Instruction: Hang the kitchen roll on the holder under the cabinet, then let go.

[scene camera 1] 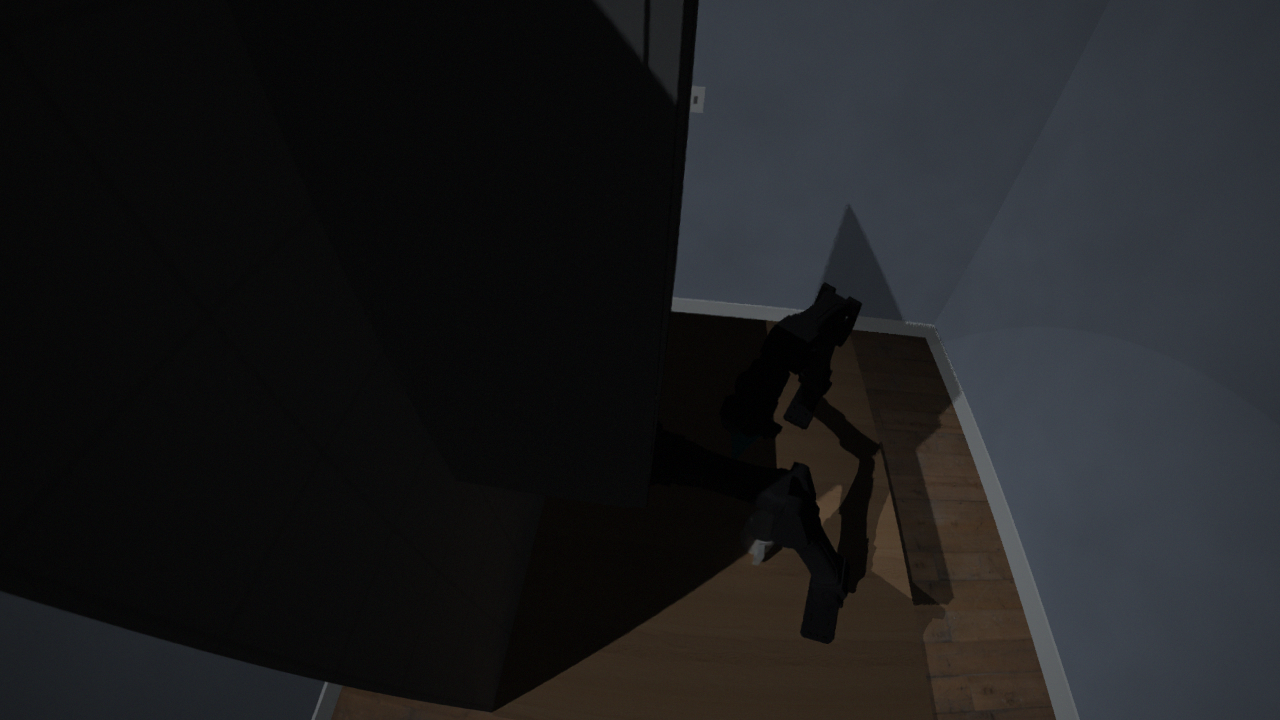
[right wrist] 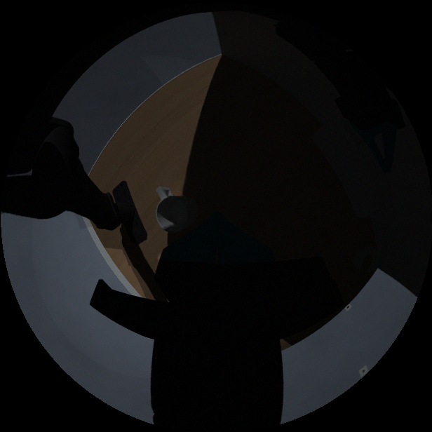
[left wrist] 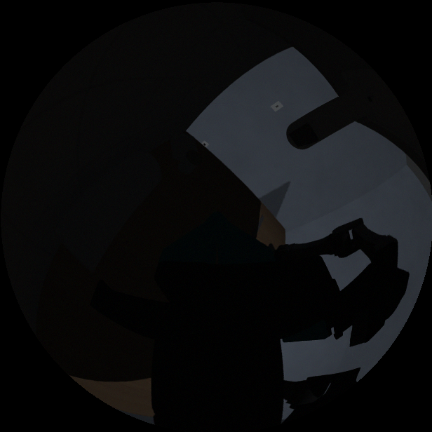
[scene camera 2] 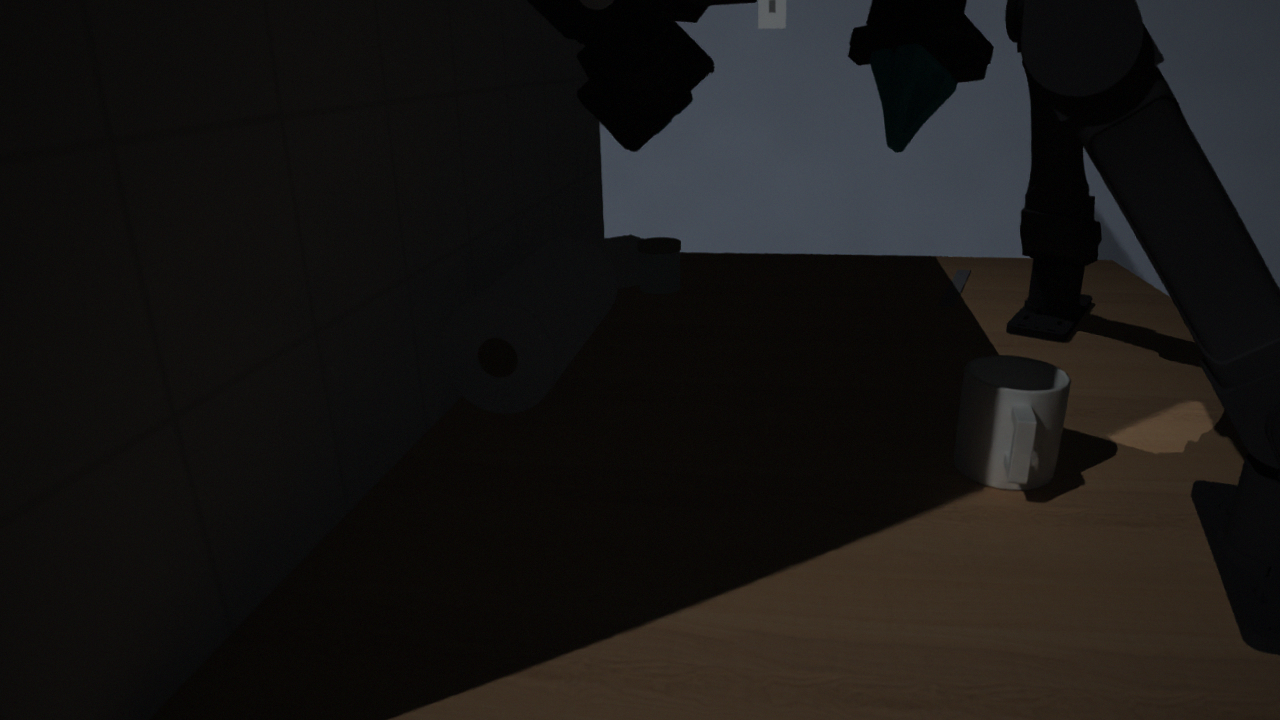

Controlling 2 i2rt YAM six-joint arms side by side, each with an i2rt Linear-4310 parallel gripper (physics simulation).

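Frame: origin at the left arm's base, x ahead, y left, z up, level; centimetres.
Seen in the pictures: left gripper, between the fingertips: [scene camera 2: 655,111]; right gripper, between the fingertips: [scene camera 1: 734,458] [scene camera 2: 894,149]; left arm's base, origin of its link: [scene camera 1: 822,597] [scene camera 2: 1268,566]; right arm's base, origin of its link: [scene camera 1: 805,400] [scene camera 2: 1051,316].
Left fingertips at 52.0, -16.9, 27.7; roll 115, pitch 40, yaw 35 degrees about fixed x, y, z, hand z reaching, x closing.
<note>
Offsets run from my left fingertips to a thing's top centre, as dx, dy, dz. "pt": to the spot under its first point. Level surfaces: height alone.
The kitchen roll @[+14.7, -0.6, -16.0] [scene camera 2: 544,313] [left wrist: 117,207] [right wrist: 337,155] is a dim grey cylinder lying on its side on the counter along the tiled wall, its dark core hole facing scene camera 2. My left gripper [left wrist: 216,217] [right wrist: 386,171] is shut and empty, above the counter near the roll's far end; its fingers are hidden in scene camera 2. My right gripper [scene camera 2: 897,148] [right wrist: 216,217] is shut and empty, high and well to the right of the roll. A dark rounded bar [left wrist: 327,120] under the cabinet looks like part of the holder; its details are too dark to tell.
A white mug @[pt -33.8, +12.0, -22.3] [scene camera 2: 1006,429] [right wrist: 172,212] stands on the counter @[dz -27.7] [scene camera 2: 805,644] near the arm bases. A small jar @[+14.3, -34.0, -20.6] [scene camera 2: 659,266] stands beyond the roll. The dark cabinet [scene camera 1: 537,268] covers much of scene camera 1. The tiled wall [scene camera 2: 241,268] bounds the counter on the left.
</note>
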